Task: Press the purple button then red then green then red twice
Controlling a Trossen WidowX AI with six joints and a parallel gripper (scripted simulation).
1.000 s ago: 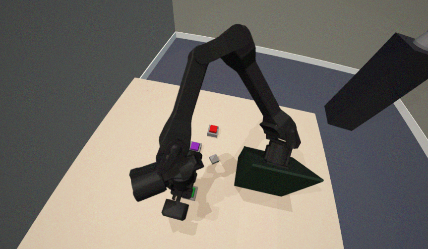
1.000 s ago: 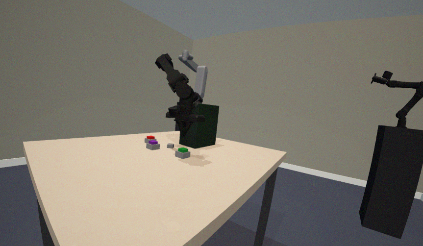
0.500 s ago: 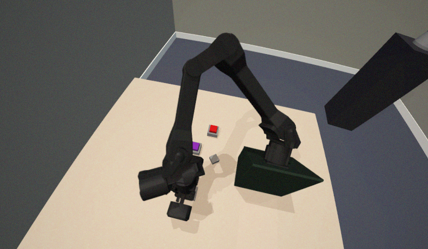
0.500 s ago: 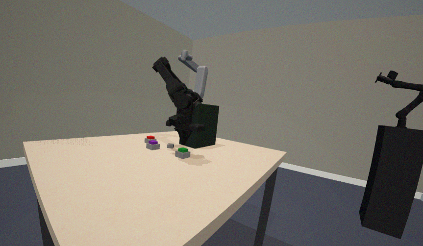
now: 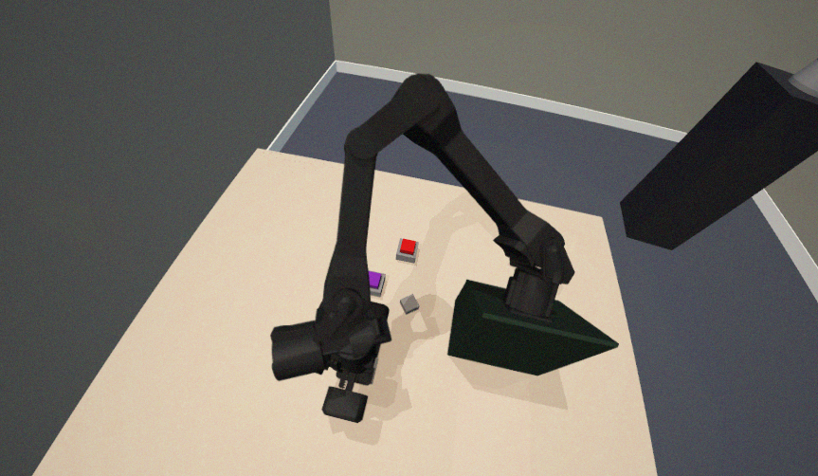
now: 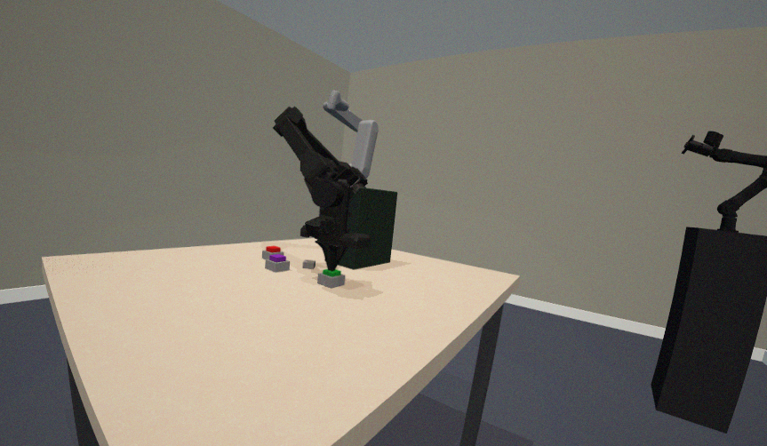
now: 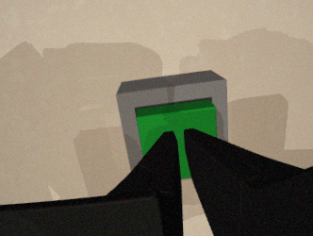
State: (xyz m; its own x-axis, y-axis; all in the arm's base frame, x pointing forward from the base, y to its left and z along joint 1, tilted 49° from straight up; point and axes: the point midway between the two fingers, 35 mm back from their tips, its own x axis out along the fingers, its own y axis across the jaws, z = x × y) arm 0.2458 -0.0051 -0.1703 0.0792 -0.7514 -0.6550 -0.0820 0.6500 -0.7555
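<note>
Now: the green button 1 cm below my gripper tip. Round my gripper tip: red button 29 cm to the right, 1 cm behind; purple button 18 cm to the right, 4 cm ahead; small grey block 16 cm to the right, 5 cm behind, 3 cm below.
</note>
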